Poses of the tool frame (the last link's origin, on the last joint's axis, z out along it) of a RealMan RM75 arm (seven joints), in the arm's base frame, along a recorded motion.
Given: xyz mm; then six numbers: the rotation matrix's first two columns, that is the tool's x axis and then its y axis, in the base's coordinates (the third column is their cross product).
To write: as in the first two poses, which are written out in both.
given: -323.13 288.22 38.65 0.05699 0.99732 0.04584 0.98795 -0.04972 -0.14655
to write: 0.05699 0.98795 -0.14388 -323.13; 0.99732 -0.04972 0.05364 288.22; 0.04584 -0.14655 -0.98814 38.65; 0 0 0 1
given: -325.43 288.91 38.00 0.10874 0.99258 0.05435 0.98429 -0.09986 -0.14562
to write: 0.10874 0.98429 -0.13911 -325.43; 0.99258 -0.09986 0.06933 288.91; 0.05435 -0.14562 -0.98785 38.00; 0 0 0 1
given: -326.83 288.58 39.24 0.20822 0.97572 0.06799 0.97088 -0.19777 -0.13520
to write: 0.20822 0.97088 -0.11847 -326.83; 0.97572 -0.19777 0.09416 288.58; 0.06799 -0.13520 -0.98849 39.24; 0 0 0 1
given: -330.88 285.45 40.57 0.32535 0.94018 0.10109 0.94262 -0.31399 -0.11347
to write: 0.32535 0.94262 -0.07494 -330.88; 0.94018 -0.31399 0.13221 285.45; 0.10109 -0.11347 -0.98839 40.57; 0 0 0 1
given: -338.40 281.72 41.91 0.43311 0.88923 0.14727 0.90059 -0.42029 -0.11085
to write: 0.43311 0.90059 -0.03668 -338.40; 0.88923 -0.42029 0.18064 281.72; 0.14727 -0.11085 -0.98286 41.91; 0 0 0 1
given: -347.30 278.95 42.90 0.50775 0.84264 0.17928 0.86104 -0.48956 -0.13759
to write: 0.50775 0.86104 -0.02817 -347.30; 0.84264 -0.48956 0.22423 278.95; 0.17928 -0.13759 -0.97412 42.90; 0 0 0 1
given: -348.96 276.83 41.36 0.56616 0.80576 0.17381 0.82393 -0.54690 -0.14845
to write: 0.56616 0.82393 -0.02456 -348.96; 0.80576 -0.54690 0.22725 276.83; 0.17381 -0.14845 -0.97352 41.36; 0 0 0 1
